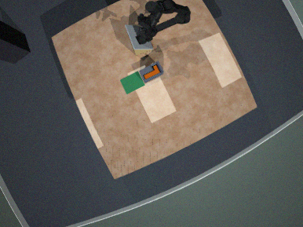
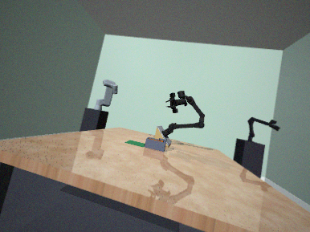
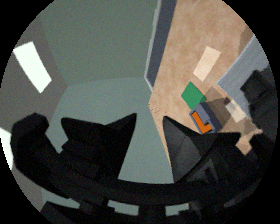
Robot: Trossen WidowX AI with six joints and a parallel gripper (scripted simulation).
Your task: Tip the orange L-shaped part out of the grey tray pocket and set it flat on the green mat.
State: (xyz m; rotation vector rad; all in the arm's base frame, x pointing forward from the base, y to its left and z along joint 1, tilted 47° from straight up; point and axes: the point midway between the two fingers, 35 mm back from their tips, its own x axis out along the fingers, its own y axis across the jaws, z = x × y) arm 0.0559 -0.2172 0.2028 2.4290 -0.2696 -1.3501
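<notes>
Right now my gripper tip is 32 cm above the orange L-shaped part, 13 cm short of it and 1 cm to the right of it. Round my gripper tip: green mat 38 cm below, 16 cm to the right, 13 cm ahead.
</notes>
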